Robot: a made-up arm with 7 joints.
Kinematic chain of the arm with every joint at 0, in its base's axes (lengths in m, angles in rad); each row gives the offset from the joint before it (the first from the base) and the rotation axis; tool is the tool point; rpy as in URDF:
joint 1: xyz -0.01 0 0.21 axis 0 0.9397 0.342
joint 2: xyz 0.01 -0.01 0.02 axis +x
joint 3: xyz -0.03 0 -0.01 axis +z
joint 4: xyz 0.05 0 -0.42 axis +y
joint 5: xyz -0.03 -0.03 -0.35 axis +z
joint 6: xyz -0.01 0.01 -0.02 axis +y
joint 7: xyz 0 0 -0.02 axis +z
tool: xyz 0.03 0 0 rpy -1.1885 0.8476 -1.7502
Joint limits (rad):
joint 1: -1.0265..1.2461
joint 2: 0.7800..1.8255
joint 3: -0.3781..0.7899
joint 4: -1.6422..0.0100
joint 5: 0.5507..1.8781
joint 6: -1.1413..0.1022
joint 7: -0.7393..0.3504
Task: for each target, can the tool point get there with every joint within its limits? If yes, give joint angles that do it. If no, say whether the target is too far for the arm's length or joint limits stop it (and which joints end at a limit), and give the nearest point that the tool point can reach.
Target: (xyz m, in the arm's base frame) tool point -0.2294 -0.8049 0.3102
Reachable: no: joint limits stop it (at a limit: joint 1, joint 2, joint 3, joint 4, joint 5, joint 7) | nearest point 0.5428 -0.0263 0.2938 | short by 1.097 m
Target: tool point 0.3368 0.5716 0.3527
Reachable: yes | joints -0.0658 1.5635 0.2958 -1.2075 1.4177 -0.8138 -0.1376
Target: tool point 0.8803 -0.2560 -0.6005
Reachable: no: too far | nearest point 0.5049 0.1724 -0.1421 | short by 0.731 m
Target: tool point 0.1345 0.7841 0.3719
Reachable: yes | joints -0.3286 1.6757 0.2789 -0.2334 1.1145 0.0037 -0.3941
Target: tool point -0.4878 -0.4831 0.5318
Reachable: no: joint limits stop it (at a limit: joint 1, joint 2, joint 3, joint 4, joint 5) | nearest point -0.0951 0.2770 0.7270 | short by 0.878 m
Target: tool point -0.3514 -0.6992 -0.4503
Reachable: no: too far | nearest point -0.3051 0.1664 -0.2604 | short by 0.887 m
